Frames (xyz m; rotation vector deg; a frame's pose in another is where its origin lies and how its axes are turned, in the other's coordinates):
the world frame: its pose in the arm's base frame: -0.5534 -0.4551 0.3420 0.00 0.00 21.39
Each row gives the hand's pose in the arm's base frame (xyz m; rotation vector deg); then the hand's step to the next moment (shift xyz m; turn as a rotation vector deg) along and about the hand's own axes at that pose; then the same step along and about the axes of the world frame.
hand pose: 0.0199 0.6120 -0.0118 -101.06 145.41 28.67
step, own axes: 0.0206 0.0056 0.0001 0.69 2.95 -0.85
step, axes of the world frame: -0.0180 -0.0112 -0.0026 -2.59 1.09 1.42
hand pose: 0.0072 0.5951 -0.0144 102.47 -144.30 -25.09
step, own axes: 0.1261 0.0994 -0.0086 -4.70 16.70 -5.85
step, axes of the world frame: -0.1565 -0.0340 0.0140 -8.89 12.27 10.28
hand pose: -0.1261 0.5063 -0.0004 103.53 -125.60 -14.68
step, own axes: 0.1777 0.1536 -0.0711 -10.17 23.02 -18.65
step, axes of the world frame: -0.1905 -0.0760 0.1347 -6.91 19.21 23.76
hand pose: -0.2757 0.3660 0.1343 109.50 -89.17 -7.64
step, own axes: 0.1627 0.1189 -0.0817 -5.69 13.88 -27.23
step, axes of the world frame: -0.0578 -0.1076 0.1799 5.23 14.72 26.88
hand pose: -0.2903 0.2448 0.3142 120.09 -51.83 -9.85
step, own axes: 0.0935 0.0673 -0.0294 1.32 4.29 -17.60
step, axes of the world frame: 0.0156 -0.0807 0.0859 8.64 5.94 14.83
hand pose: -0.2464 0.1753 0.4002 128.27 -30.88 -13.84
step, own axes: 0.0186 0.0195 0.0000 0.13 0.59 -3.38
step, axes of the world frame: 0.0027 -0.0224 0.0147 1.69 1.34 2.67
